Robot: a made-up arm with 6 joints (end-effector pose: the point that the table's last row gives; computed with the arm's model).
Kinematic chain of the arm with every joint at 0, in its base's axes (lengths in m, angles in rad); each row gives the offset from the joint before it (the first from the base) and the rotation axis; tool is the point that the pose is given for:
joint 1: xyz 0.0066 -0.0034 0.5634 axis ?
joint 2: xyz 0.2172 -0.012 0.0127 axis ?
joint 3: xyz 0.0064 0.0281 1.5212 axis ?
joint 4: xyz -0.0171 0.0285 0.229 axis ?
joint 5: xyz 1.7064 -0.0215 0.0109 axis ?
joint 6: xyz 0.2 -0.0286 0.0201 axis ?
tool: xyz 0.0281 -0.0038 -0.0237
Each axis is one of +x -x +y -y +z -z.
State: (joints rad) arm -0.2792 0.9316 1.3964 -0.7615 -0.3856 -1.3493
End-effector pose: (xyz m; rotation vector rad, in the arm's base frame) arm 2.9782 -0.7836 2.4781 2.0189 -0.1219 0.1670
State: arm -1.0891 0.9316 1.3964 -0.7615 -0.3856 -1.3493
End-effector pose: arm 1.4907 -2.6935 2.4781 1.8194 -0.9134 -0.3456
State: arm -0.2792 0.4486 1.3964 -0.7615 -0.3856 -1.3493
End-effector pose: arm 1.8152 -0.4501 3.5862 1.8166 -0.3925 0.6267
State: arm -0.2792 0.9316 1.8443 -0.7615 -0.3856 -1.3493
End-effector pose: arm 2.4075 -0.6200 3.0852 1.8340 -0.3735 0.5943
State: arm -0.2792 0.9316 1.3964 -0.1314 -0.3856 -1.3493
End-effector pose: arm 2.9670 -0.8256 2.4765 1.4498 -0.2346 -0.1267
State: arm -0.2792 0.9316 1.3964 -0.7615 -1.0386 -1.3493
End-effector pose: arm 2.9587 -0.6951 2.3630 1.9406 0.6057 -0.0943
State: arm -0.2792 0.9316 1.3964 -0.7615 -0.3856 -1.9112
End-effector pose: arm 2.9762 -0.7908 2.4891 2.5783 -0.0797 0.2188
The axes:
joint 1: +z
joint 2: +y
joint 3: -y
joint 4: -x
joint 5: -y
joint 6: -x

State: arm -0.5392 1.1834 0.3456 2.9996 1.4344 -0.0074
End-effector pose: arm 2.4625 -1.3200 -0.1346 -1.0823 0.2511 2.2571
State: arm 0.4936 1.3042 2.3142 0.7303 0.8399 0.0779
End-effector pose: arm 1.9997 1.2077 2.7445 -0.4367 -1.9298 0.1809
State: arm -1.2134 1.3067 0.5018 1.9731 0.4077 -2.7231
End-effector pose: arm 1.2807 -2.8826 -0.2452 1.3591 0.4111 -1.0330
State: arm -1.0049 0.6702 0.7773 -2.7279 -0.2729 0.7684
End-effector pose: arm 1.7435 -2.5025 2.2095 1.6162 -1.0316 -0.2563
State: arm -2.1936 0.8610 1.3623 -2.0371 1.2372 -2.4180
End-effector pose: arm -1.7795 -2.2268 2.4765 0.3299 2.2187 -2.0619
